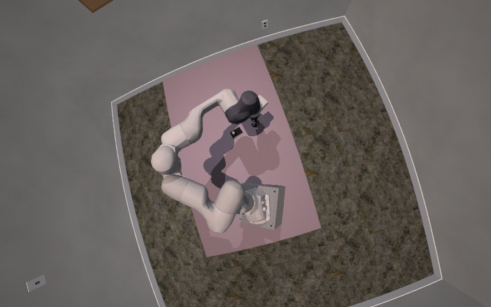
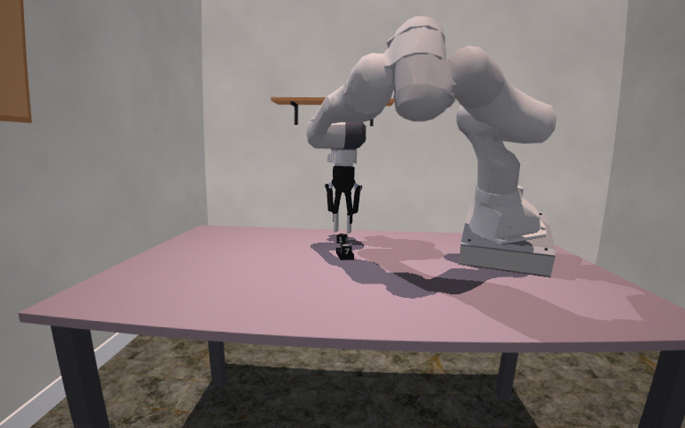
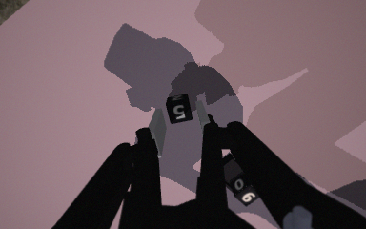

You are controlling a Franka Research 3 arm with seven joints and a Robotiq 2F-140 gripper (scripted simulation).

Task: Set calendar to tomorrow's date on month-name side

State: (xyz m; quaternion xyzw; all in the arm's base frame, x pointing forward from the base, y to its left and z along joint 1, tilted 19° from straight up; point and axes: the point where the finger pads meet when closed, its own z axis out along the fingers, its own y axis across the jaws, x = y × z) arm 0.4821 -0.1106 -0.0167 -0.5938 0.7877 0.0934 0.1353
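Right now the black digit cube is 6 cm below my hand. The rest, counted from my hand: black calendar tray 3 cm behind, 15 cm to the left, 6 cm below.
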